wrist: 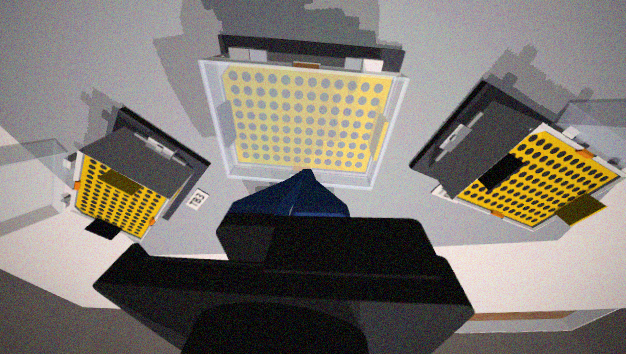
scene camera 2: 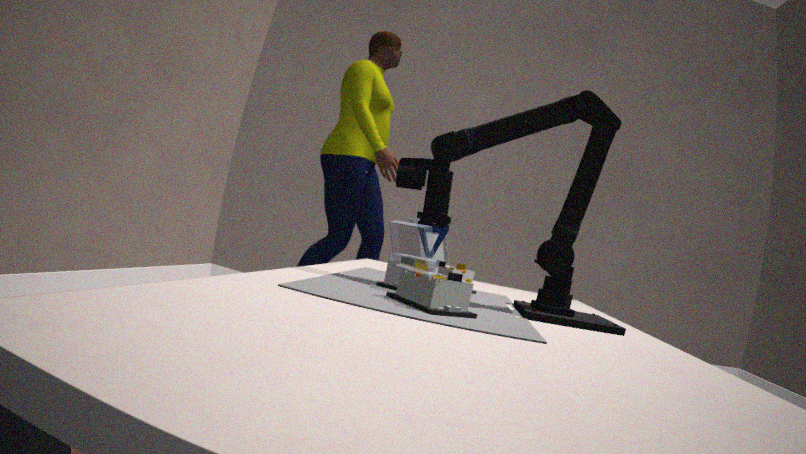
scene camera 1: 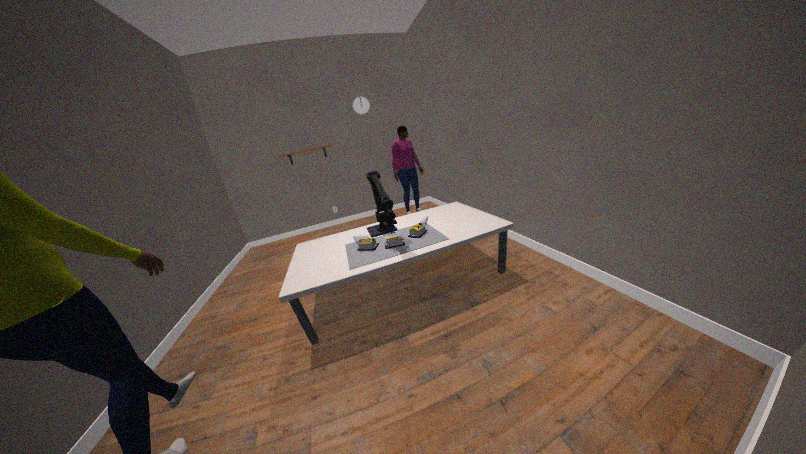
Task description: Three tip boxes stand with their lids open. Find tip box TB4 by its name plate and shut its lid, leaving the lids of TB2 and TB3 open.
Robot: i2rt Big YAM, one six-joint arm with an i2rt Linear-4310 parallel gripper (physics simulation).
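Frame: origin at the arm's base, x ahead, y left, z up, level; metres.
Seen in the pictures: gripper, fingertip midpoint: [wrist: 307,176] [scene camera 2: 428,257] [scene camera 1: 391,233]; arm's base, origin of the base link: [scene camera 2: 551,311] [scene camera 1: 384,228].
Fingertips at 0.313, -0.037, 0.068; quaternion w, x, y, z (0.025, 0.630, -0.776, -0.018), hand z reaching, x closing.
Offsets run from my fingertips to a thing's top centre, as dx, dy, dz. "spot": to the spot under its first point. Level surfaces: height alone.
In the wrist view a middle tip box @[+0.019, +0.001, -0.005] [wrist: 305,117] has its clear lid down over the yellow rack; its name plate is hidden. The left box @[-0.011, +0.233, -0.008] [wrist: 117,185] stands open beside a name plate @[spot: -0.067, +0.194, -0.080] [wrist: 198,199] reading TB3. The right box @[-0.073, -0.197, -0.008] [wrist: 540,175] is also open; no readable plate shows by it. In scene camera 1 the middle box [scene camera 1: 394,241] stands between the two open boxes @[spot: -0.005, -0.215, -0.014] [scene camera 1: 366,244] @[spot: +0.066, +0.205, -0.010] [scene camera 1: 417,230]. My gripper [wrist: 307,176] [scene camera 2: 431,253] is shut and empty, its blue fingertips at the near edge of the middle lid. Contact cannot be told.
The boxes stand on a grey mat @[dz -0.082] [scene camera 1: 359,261] [scene camera 2: 507,324] on the white table @[dz -0.085] [scene camera 1: 315,276] [scene camera 2: 282,366]. The arm's base [scene camera 1: 381,230] [scene camera 2: 569,318] is beside the mat. An upright clear lid @[spot: +0.056, +0.277, +0.034] [scene camera 2: 407,239] shows near the fingers. A person in yellow [scene camera 1: 39,259] [scene camera 2: 363,112] stands beyond the table.
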